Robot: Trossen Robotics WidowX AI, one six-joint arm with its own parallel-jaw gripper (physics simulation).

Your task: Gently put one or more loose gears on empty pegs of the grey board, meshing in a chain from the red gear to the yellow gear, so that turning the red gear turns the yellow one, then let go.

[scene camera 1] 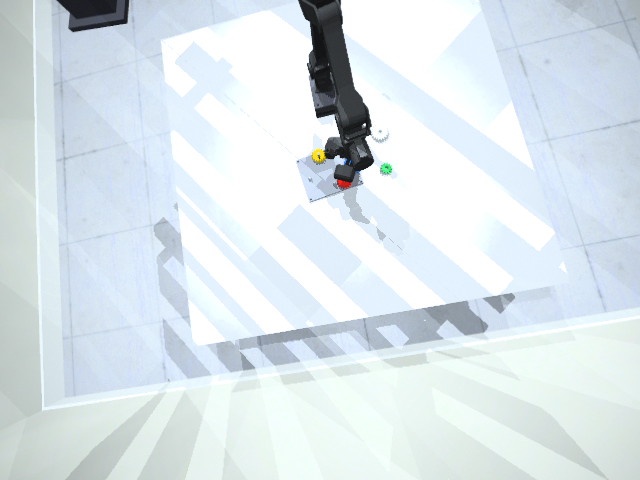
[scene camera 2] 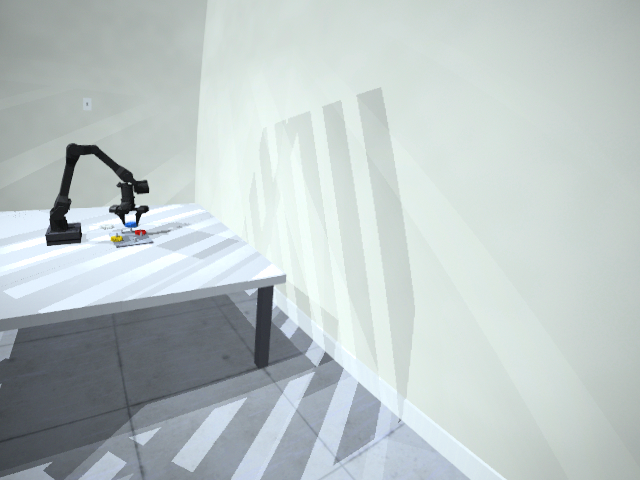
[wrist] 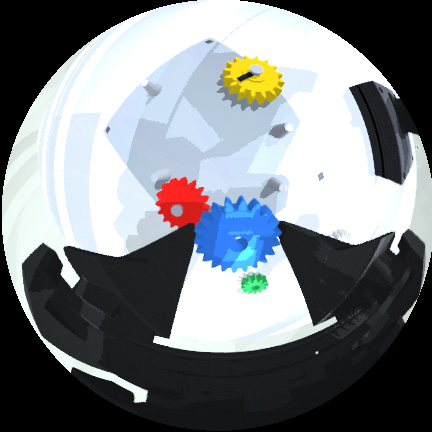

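Seen in the pictures: gripper, fingertip midpoint: (scene camera 1: 350, 165) (scene camera 2: 130, 225) (wrist: 236, 227); arm's base, link origin: (scene camera 1: 323, 84) (scene camera 2: 59, 230).
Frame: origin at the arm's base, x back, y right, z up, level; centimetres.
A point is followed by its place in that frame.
My gripper (scene camera 2: 131, 224) @[x -31.4, y -8.3, z -1.2 cm] (wrist: 236, 227) @[x -31.4, y -8.3, z -1.2 cm] is shut on the blue gear (scene camera 2: 130, 224) @[x -31.3, y -6.6, z -0.2 cm] (wrist: 237, 235) @[x -31.4, y -8.3, z -0.2 cm], which is held above the grey board (scene camera 1: 320, 191) @[x -38.9, y 3.1, z -4.8 cm] (scene camera 2: 135, 242) @[x -34.2, y 8.3, z -4.6 cm] (wrist: 145, 130) @[x -36.6, y 2.9, z -4.8 cm] at its edge near the red gear. In the wrist view the blue gear overlaps the edge of the red gear (scene camera 1: 343, 183) @[x -37.1, y -5.5, z -3.2 cm] (scene camera 2: 140, 232) (wrist: 182, 202) @[x -35.3, y -5.4, z -3.1 cm]; whether they touch is unclear. The red gear and the yellow gear (scene camera 1: 317, 156) @[x -26.1, y 3.5, z -3.1 cm] (scene camera 2: 116, 238) @[x -25.6, y 5.1, z -3.3 cm] (wrist: 252, 80) @[x -26.0, y 2.4, z -3.2 cm] sit on pegs. Bare pegs show in the wrist view, among them one peg (wrist: 281, 131) @[x -25.4, y -2.6, z -3.3 cm] near the yellow gear and another peg (wrist: 275, 187) @[x -27.3, y -6.9, z -3.2 cm] beside the blue gear. What lies under the blue gear is hidden.
A loose green gear (scene camera 1: 386, 168) @[x -31.7, y -21.3, z -4.8 cm] (wrist: 254, 283) @[x -32.0, y -19.9, z -3.9 cm] lies on the table (scene camera 1: 320, 273) @[x -68.8, y 4.3, z -5.6 cm] (scene camera 2: 206, 268) @[x -62.7, y 40.4, z -5.6 cm] beside the board. A loose white gear (scene camera 1: 379, 134) @[x -19.2, y -19.5, z -4.0 cm] (scene camera 2: 107, 226) @[x -18.8, y -17.4, z -4.1 cm] (wrist: 340, 235) @[x -17.8, y -17.1, z -4.4 cm] lies nearer the arm's base (scene camera 1: 324, 100) @[x -6.6, y -0.2, z 0.1 cm] (scene camera 2: 63, 234) @[x -2.8, y 4.4, z -0.8 cm] (wrist: 385, 132).
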